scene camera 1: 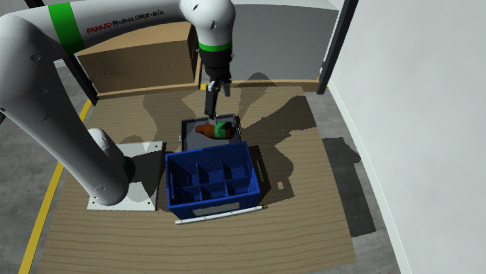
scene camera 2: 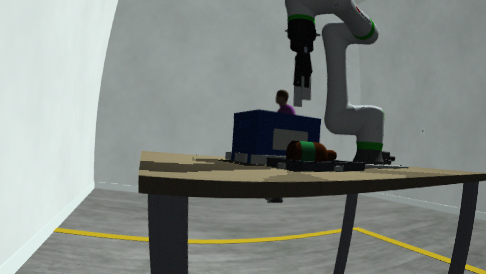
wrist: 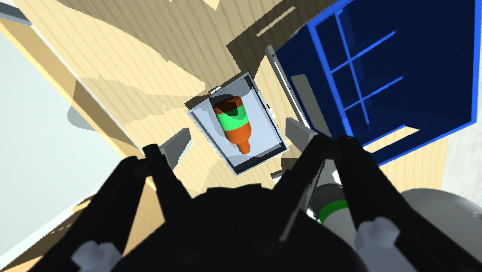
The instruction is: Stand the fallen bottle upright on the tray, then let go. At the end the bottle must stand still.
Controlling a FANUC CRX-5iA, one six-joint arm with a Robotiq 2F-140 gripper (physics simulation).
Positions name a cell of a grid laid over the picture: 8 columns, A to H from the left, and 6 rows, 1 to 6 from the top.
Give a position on a blue divided crate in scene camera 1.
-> D4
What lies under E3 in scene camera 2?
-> A blue divided crate.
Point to a shallow dark tray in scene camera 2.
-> F4
